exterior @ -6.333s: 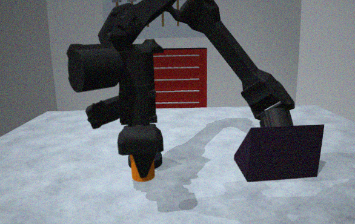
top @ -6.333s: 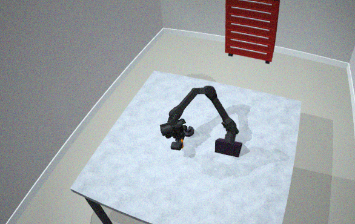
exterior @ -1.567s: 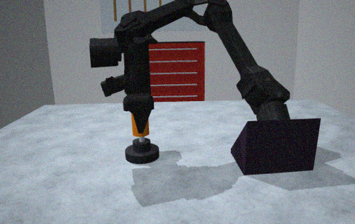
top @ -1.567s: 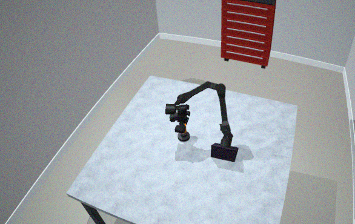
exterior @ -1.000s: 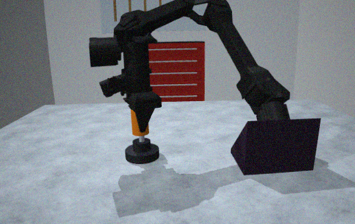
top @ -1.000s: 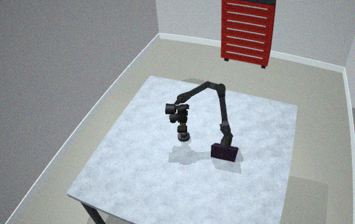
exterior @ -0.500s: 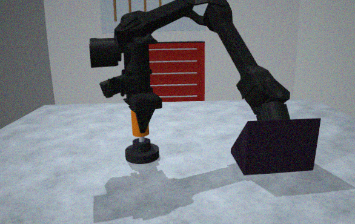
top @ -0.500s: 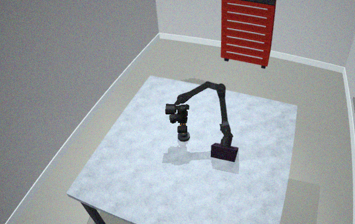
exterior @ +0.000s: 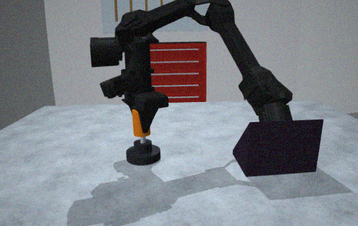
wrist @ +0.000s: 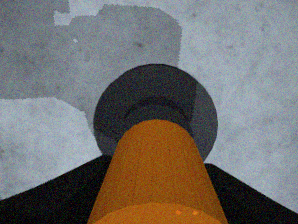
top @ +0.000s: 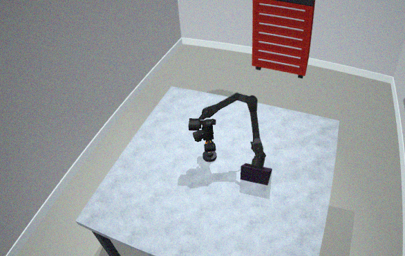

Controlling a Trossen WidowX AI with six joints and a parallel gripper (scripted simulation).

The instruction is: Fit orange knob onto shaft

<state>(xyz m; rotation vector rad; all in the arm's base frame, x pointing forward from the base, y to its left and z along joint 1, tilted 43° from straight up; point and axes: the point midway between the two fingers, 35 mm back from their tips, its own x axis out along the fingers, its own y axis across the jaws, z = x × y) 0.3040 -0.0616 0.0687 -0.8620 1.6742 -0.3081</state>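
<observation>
My gripper tip is 4 cm above the round dark pedestal. Also, from my gripper tip: orange knob 3 cm above.
</observation>
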